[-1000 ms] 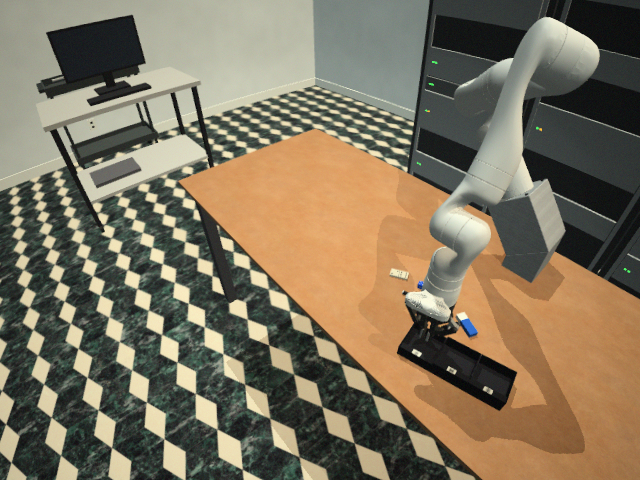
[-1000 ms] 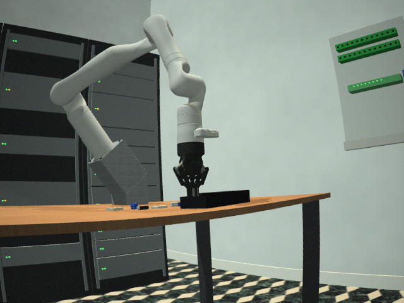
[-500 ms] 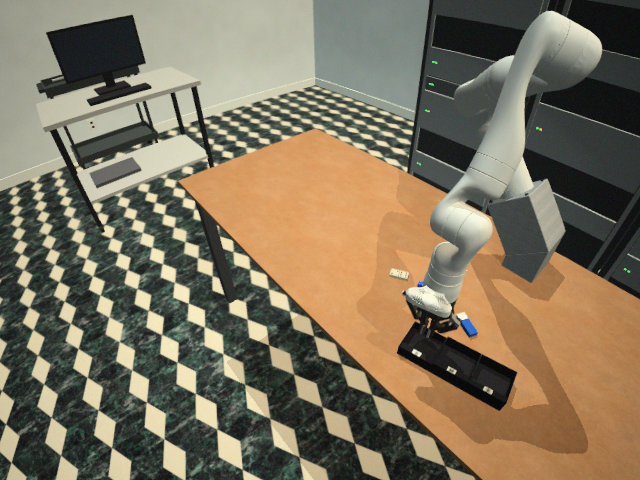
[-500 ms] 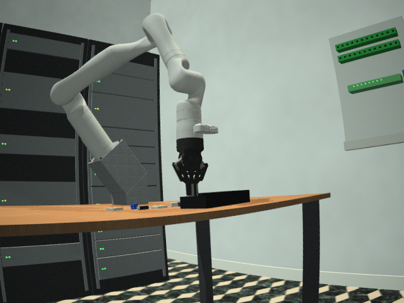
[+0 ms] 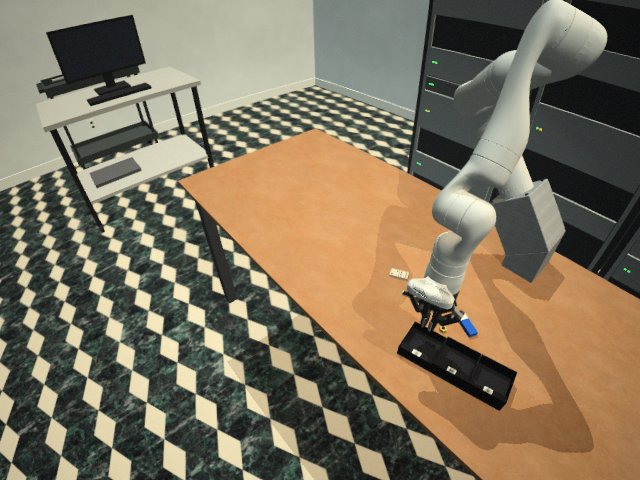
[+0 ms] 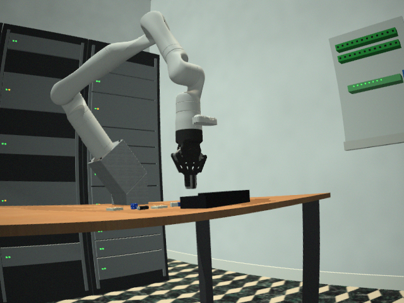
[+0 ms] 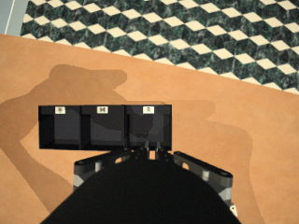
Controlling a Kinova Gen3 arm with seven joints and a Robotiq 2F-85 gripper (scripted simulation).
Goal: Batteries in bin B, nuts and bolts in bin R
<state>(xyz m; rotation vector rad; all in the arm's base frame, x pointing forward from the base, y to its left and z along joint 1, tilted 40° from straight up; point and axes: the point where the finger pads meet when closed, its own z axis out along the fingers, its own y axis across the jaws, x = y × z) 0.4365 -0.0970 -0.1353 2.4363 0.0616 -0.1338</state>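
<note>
Right now the bin is 90 mm to the left of my hand, 50 mm below it and 20 mm ahead of it. Round my hand: yellow nut (70 mm below, 60 mm behind, 20 mm to the left); then blue-and-white eraser (110 mm behind, 70 mm below, 50 mm to the left); then black battery (100 mm to the right, 90 mm behind, 70 mm below).
</note>
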